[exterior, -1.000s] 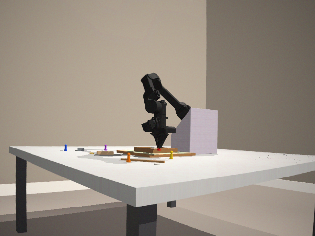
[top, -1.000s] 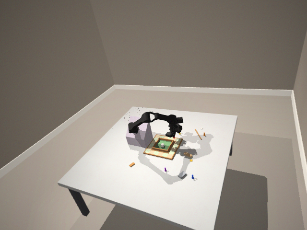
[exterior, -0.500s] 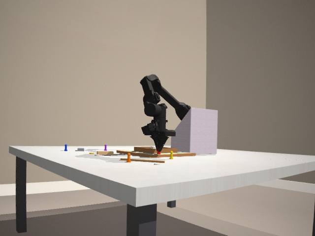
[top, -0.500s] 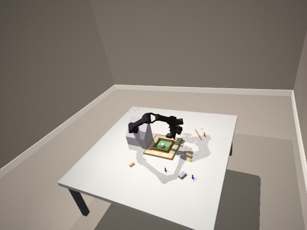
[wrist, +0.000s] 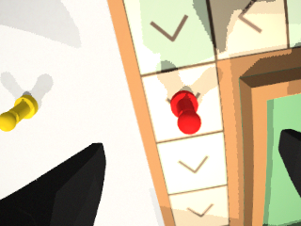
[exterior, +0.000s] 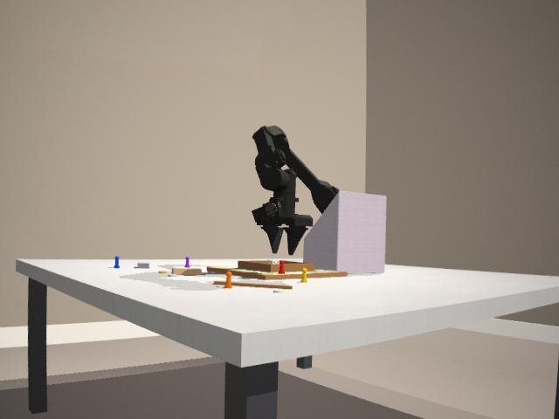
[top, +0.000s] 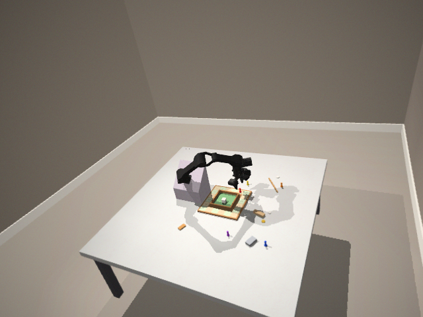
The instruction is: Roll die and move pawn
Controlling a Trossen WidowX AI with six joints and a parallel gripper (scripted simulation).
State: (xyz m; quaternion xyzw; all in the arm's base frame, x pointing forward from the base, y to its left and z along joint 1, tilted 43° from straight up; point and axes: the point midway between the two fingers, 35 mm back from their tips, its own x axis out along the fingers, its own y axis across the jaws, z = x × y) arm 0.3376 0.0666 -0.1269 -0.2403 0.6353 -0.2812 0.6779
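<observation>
Right now the red pawn is 3 cm below my gripper tip. Round my gripper tip: yellow pawn: 11 cm to the left, 5 cm below, 1 cm ahead; then green dice tray: 12 cm to the right, 6 cm below, 6 cm behind; then white die: 13 cm to the right, 6 cm behind, 4 cm below.
</observation>
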